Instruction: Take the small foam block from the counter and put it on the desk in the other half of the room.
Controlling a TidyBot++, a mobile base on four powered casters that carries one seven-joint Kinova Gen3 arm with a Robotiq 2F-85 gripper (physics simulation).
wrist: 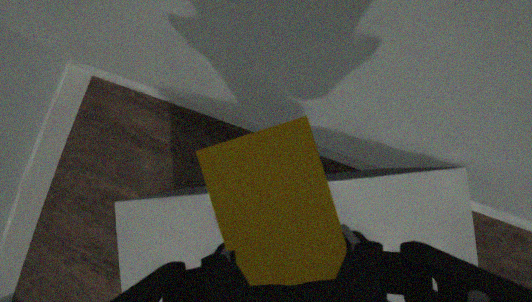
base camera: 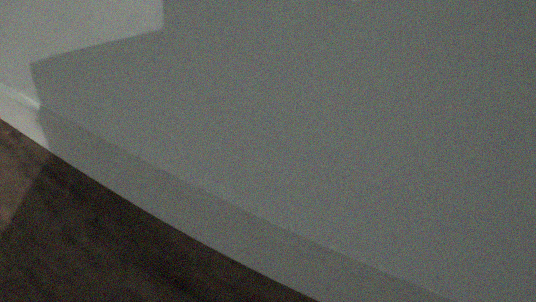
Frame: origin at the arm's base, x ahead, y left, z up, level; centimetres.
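Seen in the pictures: gripper, fingertip midpoint: [wrist: 289, 244].
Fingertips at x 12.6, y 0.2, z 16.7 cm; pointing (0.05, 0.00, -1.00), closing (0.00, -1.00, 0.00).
Observation:
A point is followed by its place in that frame.
The small foam block [wrist: 272, 200] @[x 15.9, y 0.8, z 20.2 cm] is yellow and boxy and shows in the middle of the wrist view, slightly turned. My gripper [wrist: 289, 244] @[x 12.6, y 0.2, z 16.7 cm] is shut on it, one black finger at each side near its lower end. The block is held above the white top of my base [wrist: 415, 210] @[x 10.0, y -17.2, z -1.4 cm] and reaches out past the edge of that top. The gripper does not show in the base camera view. The counter and the desk do not show in either view.
A grey wall [base camera: 325, 125] @[x 25.4, y -3.8, z -17.8 cm] [wrist: 435, 75] @[x 22.3, y -10.1, z 17.6 cm] with a pale skirting board [base camera: 165, 195] @[x 30.5, y 9.9, z -33.0 cm] [wrist: 50, 135] @[x 34.3, y 68.4, z -33.3 cm] stands close in front of the base, crossing at a slant. A room corner shows at the upper left of the wrist view. Dark wood floor [base camera: 100, 240] @[x 27.7, y 18.9, z -39.6 cm] [wrist: 110, 150] @[x 28.6, y 53.1, z -39.6 cm] lies along the wall. Shadows fall on the wall.

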